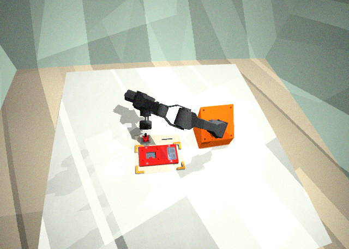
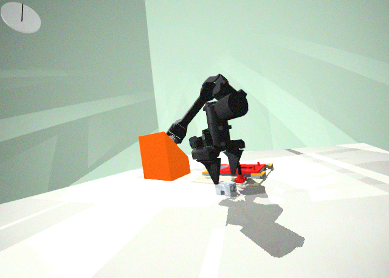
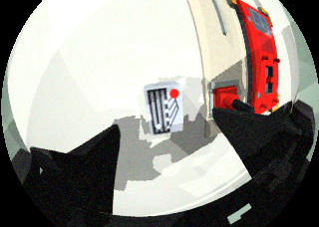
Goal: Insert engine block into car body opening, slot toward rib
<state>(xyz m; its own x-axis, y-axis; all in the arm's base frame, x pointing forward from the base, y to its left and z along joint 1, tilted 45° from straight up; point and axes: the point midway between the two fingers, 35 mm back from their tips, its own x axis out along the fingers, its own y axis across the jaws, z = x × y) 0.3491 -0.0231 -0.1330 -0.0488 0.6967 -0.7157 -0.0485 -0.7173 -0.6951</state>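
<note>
The engine block is 3 cm below my gripper tip. The rest, counted from my gripper tip: black post (1 cm ahead, 9 cm to the left, 1 cm below).
</note>
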